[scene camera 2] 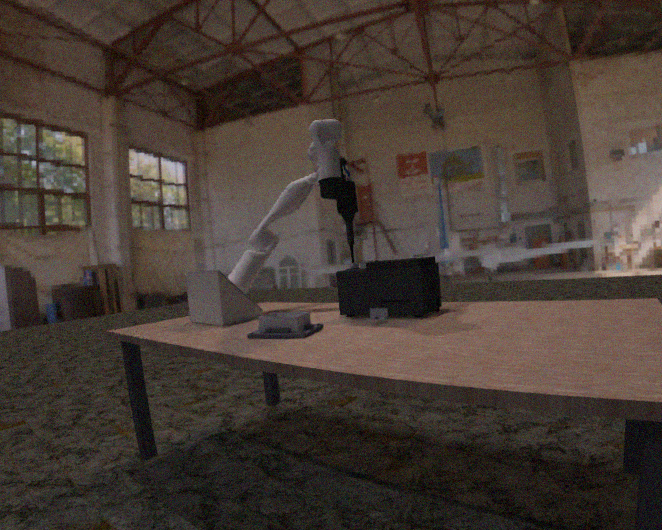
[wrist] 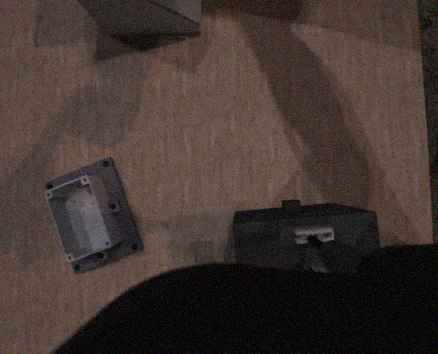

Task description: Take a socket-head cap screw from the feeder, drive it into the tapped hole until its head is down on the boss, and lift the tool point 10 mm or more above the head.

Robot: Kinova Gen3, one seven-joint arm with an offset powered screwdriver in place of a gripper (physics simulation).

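Note:
The black screw feeder (scene camera 2: 394, 289) (wrist: 265, 242) stands on the table, with a light metal pick-up plate (wrist: 327, 234) on top. My screwdriver (scene camera 2: 353, 260) (wrist: 312, 240) points straight down, with its tip at or just above the feeder's pick-up end; a gap is too small to judge. Whether a screw is on the tip cannot be made out. The grey housing (scene camera 2: 284, 321) (wrist: 103, 210) on its dark base plate (scene camera 2: 311, 331) (wrist: 131, 235) lies apart from the tool. Two round bosses (wrist: 114, 206) (wrist: 101, 255) with dark holes show beside its open box; which is the tapped one is unclear.
A grey wedge-shaped block (scene camera 2: 212, 300) (wrist: 155, 20) stands on the wooden table (scene camera 2: 469, 347) (wrist: 210, 130) behind the housing. A small tab (scene camera 2: 378, 314) (wrist: 291, 204) sticks out of the feeder's side. The dark tool body (wrist: 225, 315) hides the bottom of the wrist view.

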